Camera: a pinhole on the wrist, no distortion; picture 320 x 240 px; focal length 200.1 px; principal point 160.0 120.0 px. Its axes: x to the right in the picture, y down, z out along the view. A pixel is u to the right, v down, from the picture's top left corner.
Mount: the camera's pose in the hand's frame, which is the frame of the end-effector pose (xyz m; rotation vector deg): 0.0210 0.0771 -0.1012 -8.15 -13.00 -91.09
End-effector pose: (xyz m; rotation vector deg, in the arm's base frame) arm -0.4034 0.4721 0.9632 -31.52 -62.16 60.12
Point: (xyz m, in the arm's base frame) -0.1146 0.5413 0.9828
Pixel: behind the camera
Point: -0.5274 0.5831 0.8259
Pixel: 49 134
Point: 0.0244 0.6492 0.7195
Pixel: behind the camera
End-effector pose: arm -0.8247 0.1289 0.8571 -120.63 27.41 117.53
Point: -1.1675 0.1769 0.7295
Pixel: 216 178
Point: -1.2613 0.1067 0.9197
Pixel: 169 98
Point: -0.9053 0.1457 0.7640
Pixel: 302 221
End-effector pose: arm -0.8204 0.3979 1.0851 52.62 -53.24 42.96
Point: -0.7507 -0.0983 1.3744
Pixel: 305 210
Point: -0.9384 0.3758 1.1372
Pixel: 173 101
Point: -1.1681 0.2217 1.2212
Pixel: 123 99
